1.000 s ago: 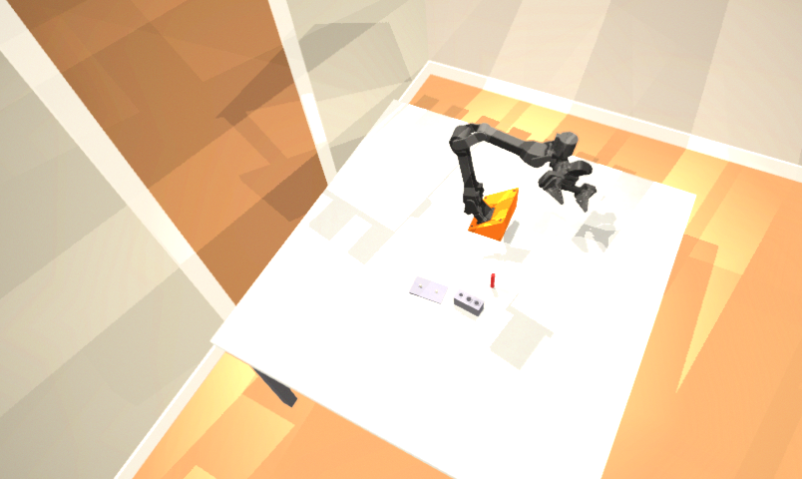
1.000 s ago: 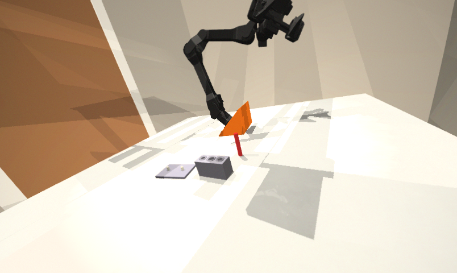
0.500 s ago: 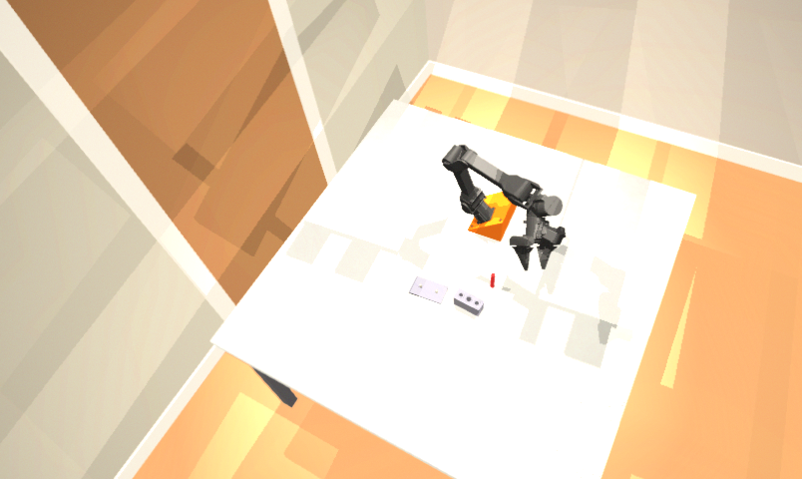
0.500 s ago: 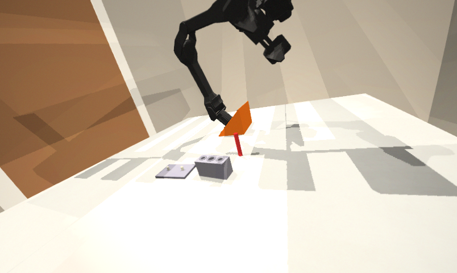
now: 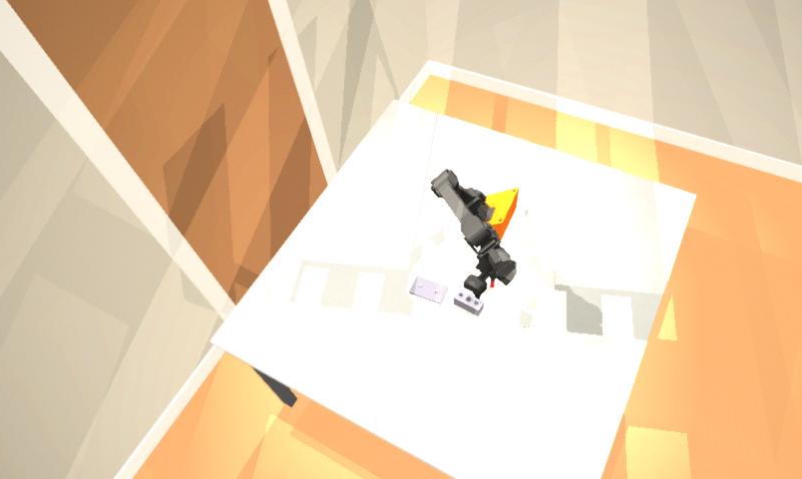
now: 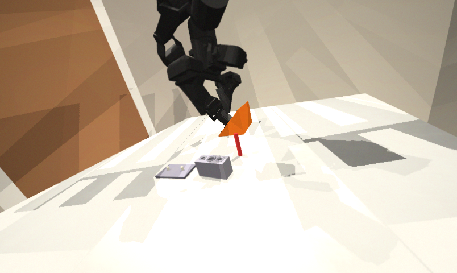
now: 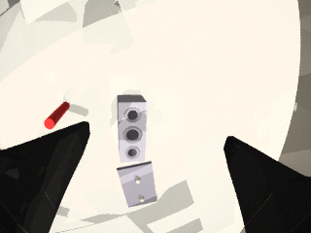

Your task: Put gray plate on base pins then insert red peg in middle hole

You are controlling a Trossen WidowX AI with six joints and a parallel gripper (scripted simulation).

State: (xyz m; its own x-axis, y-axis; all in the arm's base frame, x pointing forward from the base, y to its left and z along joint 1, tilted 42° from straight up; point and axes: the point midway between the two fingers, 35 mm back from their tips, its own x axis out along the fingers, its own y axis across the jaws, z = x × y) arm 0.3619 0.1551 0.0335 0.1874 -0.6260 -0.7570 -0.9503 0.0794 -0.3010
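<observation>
The gray plate lies 140 mm below my gripper tip, 60 mm to the right of it and 10 mm behind it. Also, from my gripper tip: red peg (130 mm below, 110 mm behind).
</observation>
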